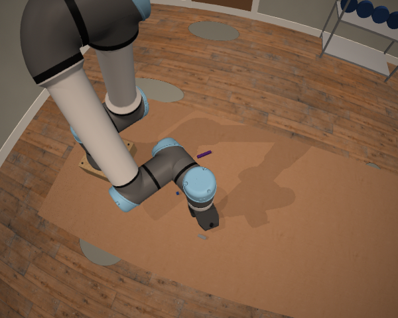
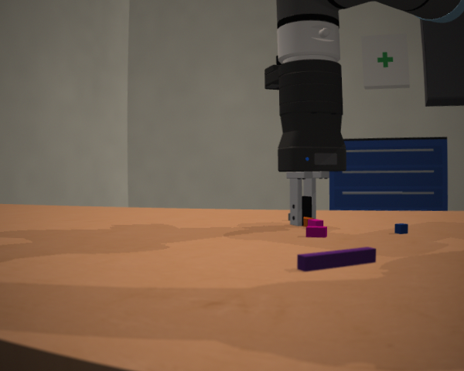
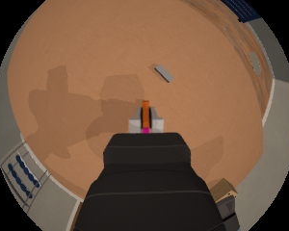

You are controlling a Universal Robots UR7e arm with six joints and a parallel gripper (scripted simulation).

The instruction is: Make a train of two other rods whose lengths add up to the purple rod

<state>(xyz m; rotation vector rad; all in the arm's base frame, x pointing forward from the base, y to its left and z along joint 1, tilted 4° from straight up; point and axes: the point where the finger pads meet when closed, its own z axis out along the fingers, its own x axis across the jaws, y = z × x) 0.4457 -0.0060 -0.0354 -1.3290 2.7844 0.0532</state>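
Right now my hand is 10 mm above the orange rod. The rest, counted from my hand: grey rod 60 mm to the right, 30 mm ahead, 10 mm below; then purple rod 220 mm to the left, 120 mm behind, 10 mm below; then blue rod 130 mm behind, 30 mm to the left, 10 mm below.
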